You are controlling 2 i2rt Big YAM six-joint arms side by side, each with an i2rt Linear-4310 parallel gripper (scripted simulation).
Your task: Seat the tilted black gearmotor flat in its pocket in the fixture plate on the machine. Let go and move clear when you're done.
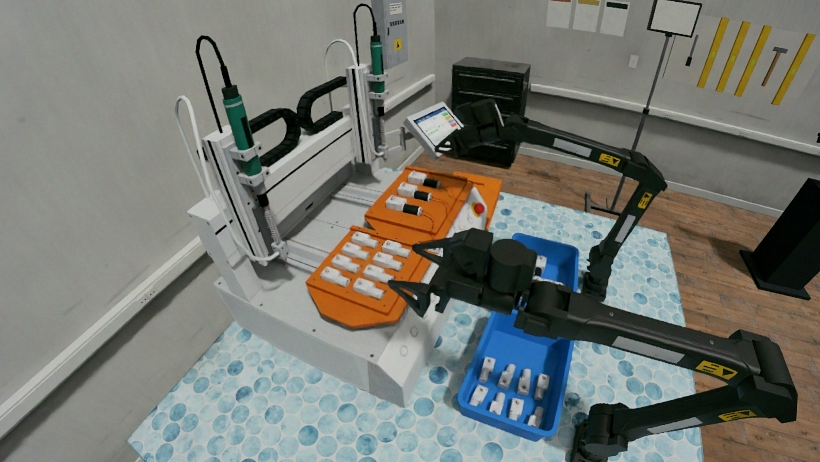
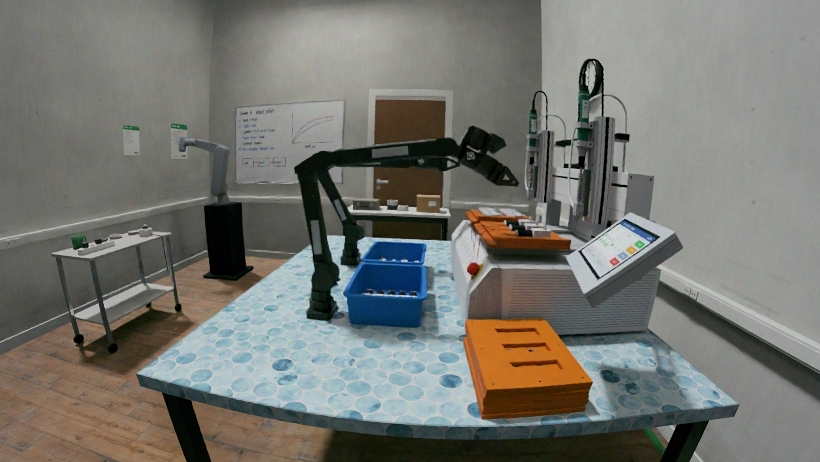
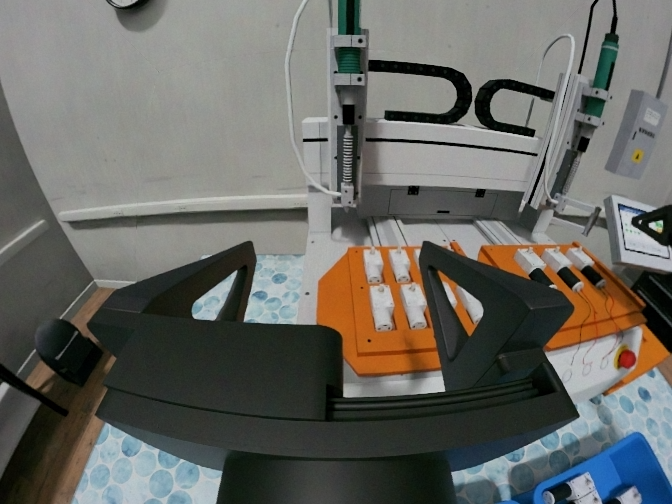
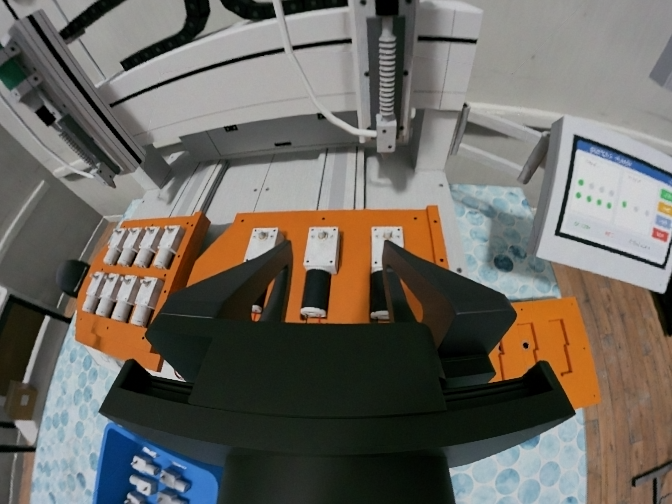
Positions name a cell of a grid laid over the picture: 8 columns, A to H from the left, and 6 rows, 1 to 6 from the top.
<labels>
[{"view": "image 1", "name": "left gripper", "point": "D4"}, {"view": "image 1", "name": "touchscreen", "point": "E2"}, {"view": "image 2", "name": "touchscreen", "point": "G4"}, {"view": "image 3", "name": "left gripper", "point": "E3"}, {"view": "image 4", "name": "right gripper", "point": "E3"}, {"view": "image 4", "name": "touchscreen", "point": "H3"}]
</labels>
